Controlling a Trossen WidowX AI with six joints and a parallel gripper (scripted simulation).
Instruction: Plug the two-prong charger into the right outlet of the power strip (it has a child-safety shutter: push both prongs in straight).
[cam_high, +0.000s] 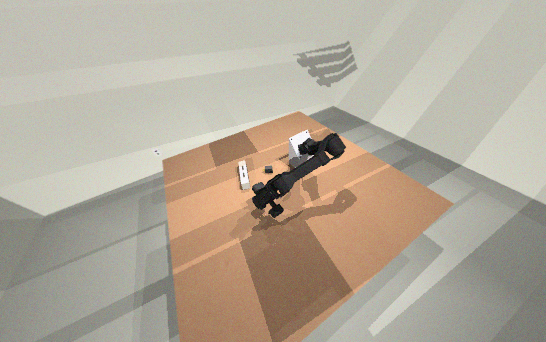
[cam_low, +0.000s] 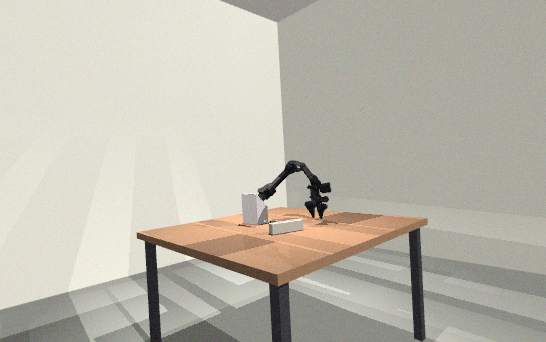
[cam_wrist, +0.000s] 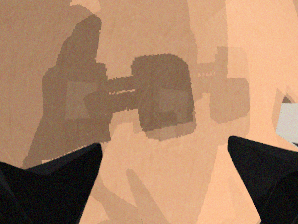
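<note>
My gripper tip is now 130 mm past the black two-prong charger, 250 mm to the left of it and 10 mm above it.
</note>
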